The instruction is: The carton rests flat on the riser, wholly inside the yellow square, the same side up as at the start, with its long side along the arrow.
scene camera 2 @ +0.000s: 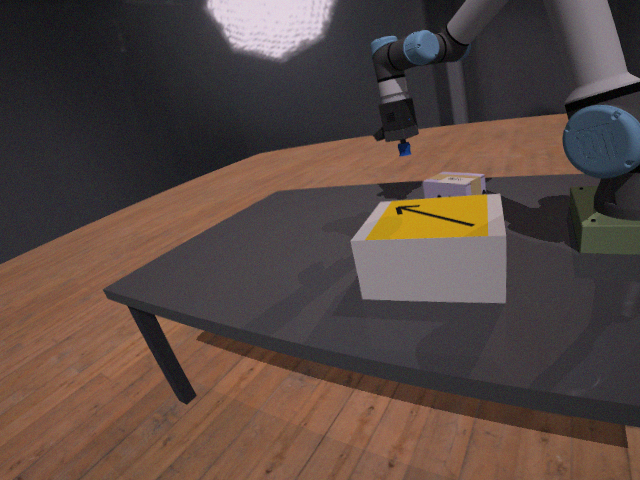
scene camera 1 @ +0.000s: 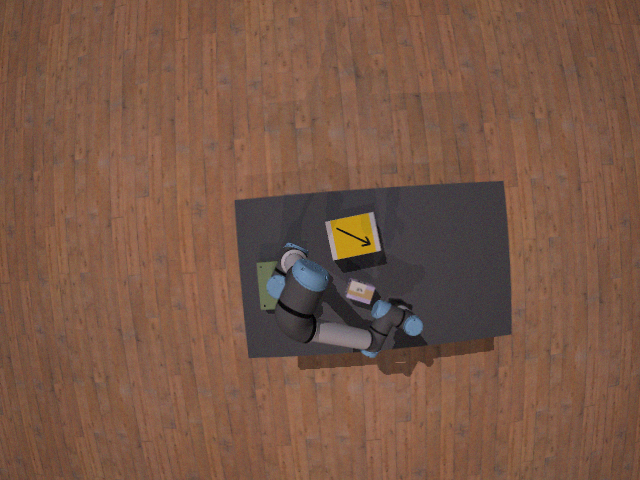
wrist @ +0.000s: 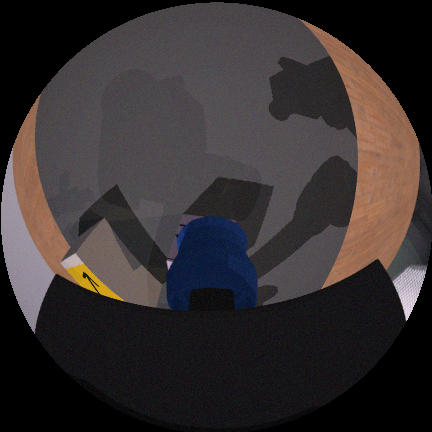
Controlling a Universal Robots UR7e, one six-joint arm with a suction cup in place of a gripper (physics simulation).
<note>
The suction cup [wrist: 211,252] holds nothing. The cup is 19 cm from the middle of a carton [scene camera 2: 445,184]. A riser [scene camera 2: 452,249] rests on the table.
The riser also shows in scene camera 1 [scene camera 1: 356,235] and in the wrist view [wrist: 98,260].
</note>
